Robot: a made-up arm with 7 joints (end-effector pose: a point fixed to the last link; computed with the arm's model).
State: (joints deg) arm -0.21 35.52 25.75 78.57 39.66 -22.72 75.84
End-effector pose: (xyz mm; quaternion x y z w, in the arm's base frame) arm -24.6 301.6 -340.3 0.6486 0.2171 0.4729 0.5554
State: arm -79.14 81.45 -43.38 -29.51 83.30 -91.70 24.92
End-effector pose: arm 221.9 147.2 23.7 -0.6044 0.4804 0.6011 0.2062
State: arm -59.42 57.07 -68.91 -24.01 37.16 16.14 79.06
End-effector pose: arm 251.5 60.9 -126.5 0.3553 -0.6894 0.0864 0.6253
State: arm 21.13 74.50 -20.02 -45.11 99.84 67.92 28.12
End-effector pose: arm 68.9 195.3 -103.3 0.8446 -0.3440 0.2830 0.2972
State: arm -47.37 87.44 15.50 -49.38 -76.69 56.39 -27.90
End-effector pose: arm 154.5 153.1 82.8 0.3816 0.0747 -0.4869 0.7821
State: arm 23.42 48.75 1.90 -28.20 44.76 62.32 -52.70
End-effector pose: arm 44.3 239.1 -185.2 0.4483 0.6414 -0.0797 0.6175
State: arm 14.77 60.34 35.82 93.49 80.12 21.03 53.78
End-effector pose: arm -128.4 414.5 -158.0 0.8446 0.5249 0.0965 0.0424
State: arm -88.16 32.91 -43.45 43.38 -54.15 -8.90 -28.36
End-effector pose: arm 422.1 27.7 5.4 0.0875 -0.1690 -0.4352 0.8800
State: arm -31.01 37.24 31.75 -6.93 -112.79 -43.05 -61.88
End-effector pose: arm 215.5 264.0 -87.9 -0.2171 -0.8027 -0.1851 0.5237
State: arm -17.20 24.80 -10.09 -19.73 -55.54 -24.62 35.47
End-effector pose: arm 198.1 90.7 -184.0 -0.3891 -0.1684 0.1240 0.8971
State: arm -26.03 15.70 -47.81 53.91 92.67 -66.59 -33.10
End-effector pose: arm 120.3 30.1 -387.2 0.4431 -0.0299 -0.8959 0.0117
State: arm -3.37 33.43 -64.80 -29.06 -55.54 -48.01 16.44
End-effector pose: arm 48.9 22.8 -231.2 -0.5092 0.0322 -0.1974 0.8371
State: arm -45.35 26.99 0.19 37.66 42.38 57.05 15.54
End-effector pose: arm 314.4 179.3 -219.7 0.5358 0.3758 0.3646 0.6624
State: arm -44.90 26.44 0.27 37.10 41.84 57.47 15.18
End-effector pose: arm 312.8 176.4 -222.8 0.5289 0.3818 0.3593 0.6673
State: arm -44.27 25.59 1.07 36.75 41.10 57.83 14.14
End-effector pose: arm 310.0 173.7 -227.7 0.5135 0.3965 0.3496 0.6759
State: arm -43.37 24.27 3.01 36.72 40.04 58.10 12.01
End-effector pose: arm 305.3 171.2 -235.7 0.4835 0.4242 0.3326 0.6897
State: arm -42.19 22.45 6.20 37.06 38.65 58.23 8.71
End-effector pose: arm 298.1 168.9 -247.0 0.4359 0.4639 0.3074 0.7073
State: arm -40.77 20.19 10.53 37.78 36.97 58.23 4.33
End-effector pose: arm 288.1 166.4 -261.5 0.3697 0.5116 0.2741 0.7256
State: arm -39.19 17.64 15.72 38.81 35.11 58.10 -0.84
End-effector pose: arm 275.5 163.3 -278.3 0.2870 0.5604 0.2348 0.7406
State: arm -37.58 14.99 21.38 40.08 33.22 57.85 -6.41
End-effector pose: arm 260.7 159.3 -296.1 0.1930 0.6032 0.1930 0.7494
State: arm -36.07 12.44 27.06 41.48 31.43 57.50 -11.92
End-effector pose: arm 245.0 154.4 -313.3 0.0959 0.6350 0.1530 0.7511
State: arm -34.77 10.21 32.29 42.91 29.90 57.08 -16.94
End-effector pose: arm 229.8 149.0 -328.6 0.0055 0.6543 0.1185 0.7469
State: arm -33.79 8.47 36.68 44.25 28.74 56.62 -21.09
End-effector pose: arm 216.9 144.0 -340.6 -0.0697 0.6630 0.0919 0.7397
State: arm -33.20 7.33 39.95 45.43 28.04 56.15 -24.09
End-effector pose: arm 207.7 140.4 -348.8 -0.1234 0.6651 0.0741 0.7328
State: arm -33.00 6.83 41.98 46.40 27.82 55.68 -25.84
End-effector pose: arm 202.7 138.8 -353.3 -0.1535 0.6645 0.0646 0.7285
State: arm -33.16 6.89 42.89 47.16 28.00 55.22 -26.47
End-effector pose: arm 201.8 139.5 -354.4 -0.1625 0.6636 0.0618 0.7276
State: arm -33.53 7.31 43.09 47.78 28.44 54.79 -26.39
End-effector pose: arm 203.5 141.6 -353.4 -0.1581 0.6630 0.0634 0.7290
